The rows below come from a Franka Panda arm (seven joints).
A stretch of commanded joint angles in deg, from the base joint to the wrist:
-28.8, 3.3, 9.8, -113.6, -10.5, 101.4, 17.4
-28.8, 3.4, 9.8, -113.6, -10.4, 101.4, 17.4
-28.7, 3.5, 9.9, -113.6, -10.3, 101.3, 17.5
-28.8, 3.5, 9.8, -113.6, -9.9, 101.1, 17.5
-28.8, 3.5, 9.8, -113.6, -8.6, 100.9, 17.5
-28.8, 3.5, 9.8, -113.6, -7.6, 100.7, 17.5
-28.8, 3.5, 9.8, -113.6, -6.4, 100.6, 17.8
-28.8, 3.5, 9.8, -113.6, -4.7, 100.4, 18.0
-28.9, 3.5, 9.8, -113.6, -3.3, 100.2, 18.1
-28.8, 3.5, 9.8, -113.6, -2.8, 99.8, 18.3
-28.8, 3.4, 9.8, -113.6, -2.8, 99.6, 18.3
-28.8, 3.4, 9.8, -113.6, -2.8, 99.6, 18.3
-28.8, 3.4, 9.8, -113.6, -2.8, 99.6, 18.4
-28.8, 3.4, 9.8, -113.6, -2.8, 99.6, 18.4
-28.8, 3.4, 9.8, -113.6, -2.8, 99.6, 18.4
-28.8, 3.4, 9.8, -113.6, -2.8, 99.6, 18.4
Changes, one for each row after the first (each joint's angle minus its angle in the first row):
0.0, 0.1, 0.0, 0.0, 0.1, 0.0, 0.0
0.1, 0.2, 0.1, 0.0, 0.2, -0.1, 0.1
0.0, 0.2, 0.0, 0.0, 0.6, -0.3, 0.1
0.0, 0.2, 0.0, 0.0, 1.9, -0.5, 0.1
0.0, 0.2, 0.0, 0.0, 2.9, -0.7, 0.1
0.0, 0.2, 0.0, 0.0, 4.1, -0.8, 0.4
0.0, 0.2, 0.0, 0.0, 5.8, -1.0, 0.6
-0.1, 0.2, 0.0, 0.0, 7.2, -1.2, 0.7
0.0, 0.2, 0.0, 0.0, 7.7, -1.6, 0.9
0.0, 0.1, 0.0, 0.0, 7.7, -1.8, 0.9
0.0, 0.1, 0.0, 0.0, 7.7, -1.8, 0.9
0.0, 0.1, 0.0, 0.0, 7.7, -1.8, 1.0
0.0, 0.1, 0.0, 0.0, 7.7, -1.8, 1.0
0.0, 0.1, 0.0, 0.0, 7.7, -1.8, 1.0
0.0, 0.1, 0.0, 0.0, 7.7, -1.8, 1.0

